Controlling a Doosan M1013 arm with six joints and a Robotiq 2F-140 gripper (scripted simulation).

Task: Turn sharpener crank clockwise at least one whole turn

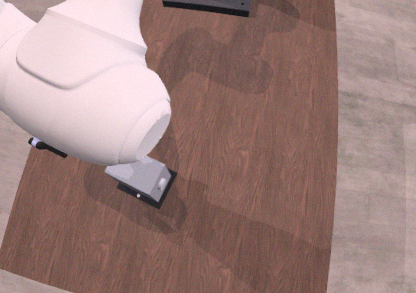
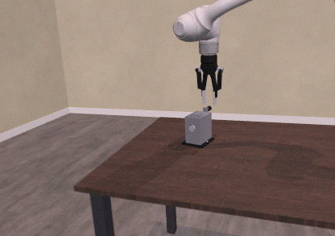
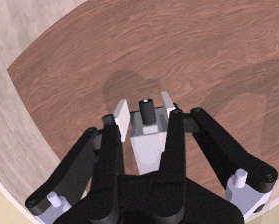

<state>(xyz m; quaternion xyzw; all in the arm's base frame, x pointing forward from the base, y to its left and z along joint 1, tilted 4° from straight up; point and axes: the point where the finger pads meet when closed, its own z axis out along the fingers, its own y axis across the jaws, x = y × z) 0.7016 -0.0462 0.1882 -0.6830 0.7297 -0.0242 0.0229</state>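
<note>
My hand is 5 cm above the dark crank knob and 2 cm to the right of it.
</note>
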